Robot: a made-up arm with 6 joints. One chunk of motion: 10 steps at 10 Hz.
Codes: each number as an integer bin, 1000 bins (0 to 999) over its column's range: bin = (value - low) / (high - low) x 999, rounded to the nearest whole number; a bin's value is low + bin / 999 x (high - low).
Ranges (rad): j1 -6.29..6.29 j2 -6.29..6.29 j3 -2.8..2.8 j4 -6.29..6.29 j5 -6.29..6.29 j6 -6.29..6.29
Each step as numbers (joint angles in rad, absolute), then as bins.
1 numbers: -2.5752 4.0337 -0.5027 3.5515 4.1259 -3.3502
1 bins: 295 820 410 782 827 233
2 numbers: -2.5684 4.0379 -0.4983 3.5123 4.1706 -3.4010
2 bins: 296 820 411 778 831 229
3 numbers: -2.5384 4.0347 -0.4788 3.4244 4.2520 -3.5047
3 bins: 298 820 414 771 837 221
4 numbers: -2.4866 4.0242 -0.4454 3.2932 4.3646 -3.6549
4 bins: 302 819 420 761 846 209
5 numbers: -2.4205 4.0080 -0.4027 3.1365 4.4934 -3.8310
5 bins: 307 818 428 749 856 195
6 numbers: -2.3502 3.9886 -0.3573 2.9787 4.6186 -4.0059
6 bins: 313 816 436 736 866 181
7 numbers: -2.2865 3.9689 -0.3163 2.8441 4.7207 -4.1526
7 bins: 318 815 443 725 874 170
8 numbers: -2.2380 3.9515 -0.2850 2.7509 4.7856 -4.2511
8 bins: 322 813 449 718 880 162
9 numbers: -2.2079 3.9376 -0.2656 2.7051 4.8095 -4.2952
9 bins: 324 812 452 714 881 158
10 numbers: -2.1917 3.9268 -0.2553 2.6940 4.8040 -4.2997
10 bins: 325 811 454 713 881 158
